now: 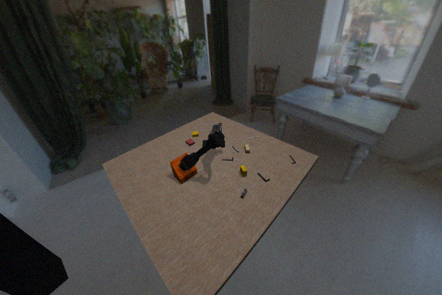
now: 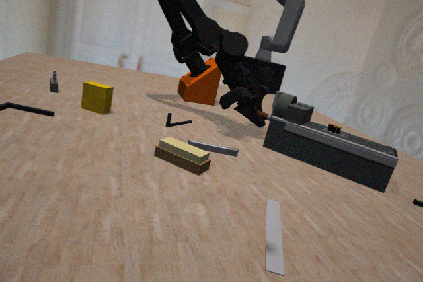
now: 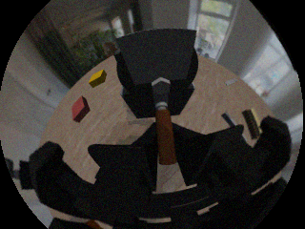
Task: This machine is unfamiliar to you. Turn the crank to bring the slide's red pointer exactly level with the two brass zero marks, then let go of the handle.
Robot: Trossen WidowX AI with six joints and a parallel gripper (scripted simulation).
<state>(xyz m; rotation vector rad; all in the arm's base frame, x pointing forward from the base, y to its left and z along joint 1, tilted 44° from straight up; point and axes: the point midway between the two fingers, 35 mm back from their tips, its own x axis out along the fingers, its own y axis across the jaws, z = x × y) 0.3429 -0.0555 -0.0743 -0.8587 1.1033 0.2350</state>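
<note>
Now: the brown crank handle 3 cm above my gripper tip, 2 cm behind it and 1 cm to the right of it. From my gripper tip the other things lie so: red pointer 13 cm ahead, 8 cm to the left, 5 cm above; red block 24 cm to the left, 7 cm behind, 2 cm below; grey bar 17 cm to the right, 8 cm ahead, 3 cm below.
</note>
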